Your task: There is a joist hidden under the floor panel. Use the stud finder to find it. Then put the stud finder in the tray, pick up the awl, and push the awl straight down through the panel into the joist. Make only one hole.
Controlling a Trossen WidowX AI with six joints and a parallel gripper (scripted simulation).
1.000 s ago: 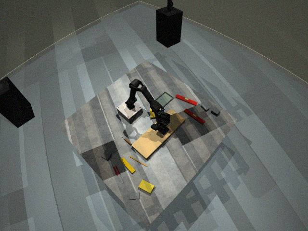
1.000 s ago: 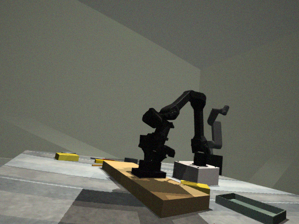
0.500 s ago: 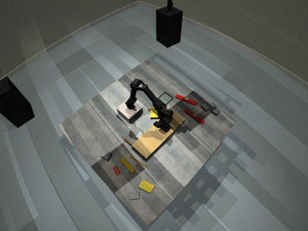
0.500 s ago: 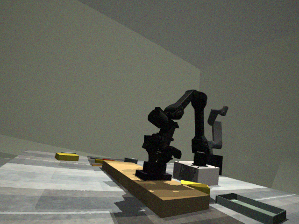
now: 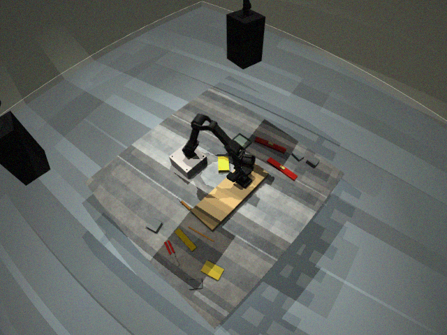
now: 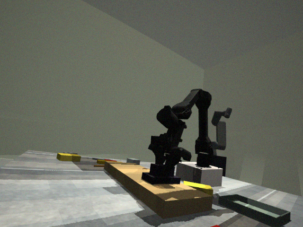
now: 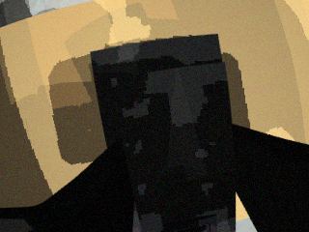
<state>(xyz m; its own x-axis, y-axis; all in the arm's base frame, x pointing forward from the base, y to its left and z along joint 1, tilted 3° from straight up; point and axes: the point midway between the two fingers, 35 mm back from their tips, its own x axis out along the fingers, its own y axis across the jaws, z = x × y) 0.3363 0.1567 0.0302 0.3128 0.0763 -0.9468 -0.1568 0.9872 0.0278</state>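
The pencil is 41 cm to the right of my gripper tip, 11 cm ahead of it and 6 cm below it. Round my gripper tip: stud finder (2 cm behind, 2 cm above); awl (38 cm to the right, 13 cm behind, 6 cm below); tray (25 cm behind, 18 cm to the left, 5 cm below).
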